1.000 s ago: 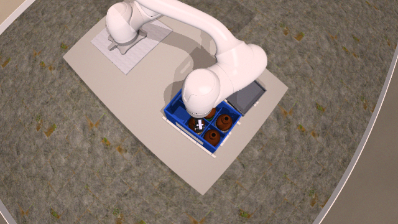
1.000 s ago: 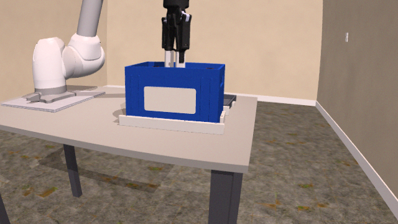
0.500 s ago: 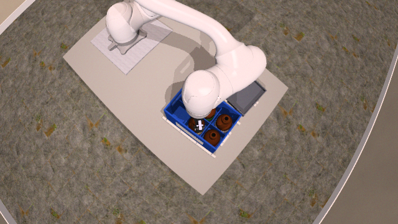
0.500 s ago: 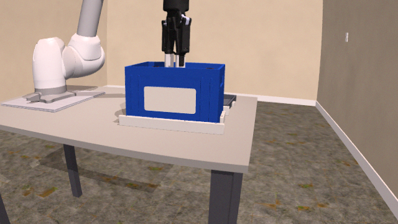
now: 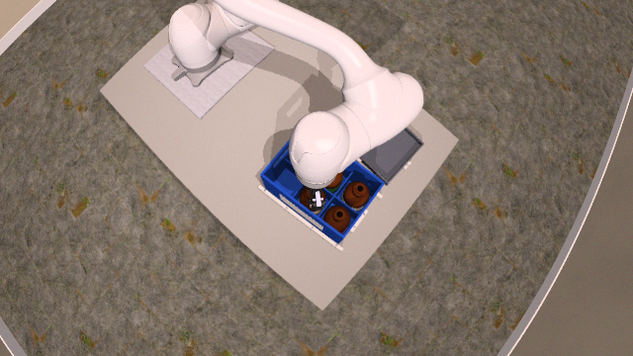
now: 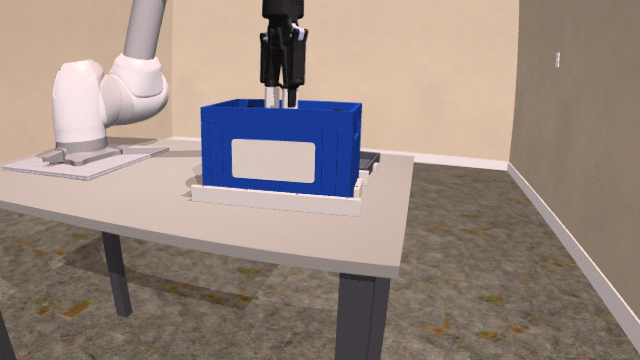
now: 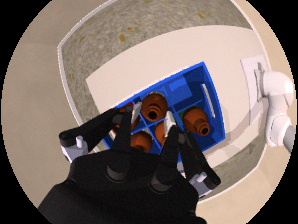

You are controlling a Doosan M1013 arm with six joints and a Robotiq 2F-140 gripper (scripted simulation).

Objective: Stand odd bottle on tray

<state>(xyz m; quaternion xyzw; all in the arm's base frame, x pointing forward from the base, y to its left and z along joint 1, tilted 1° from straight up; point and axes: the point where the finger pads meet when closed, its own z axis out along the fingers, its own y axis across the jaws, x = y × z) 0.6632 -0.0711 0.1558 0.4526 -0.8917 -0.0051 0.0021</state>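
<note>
My hand is 1 cm past the crate, 4 cm to the right of it and 9 cm above it. Also, from my hand: bottle (9 cm ahead, 1 cm to the left, 9 cm below); dark grey tray (1 cm behind, 30 cm to the left, 16 cm below).
</note>
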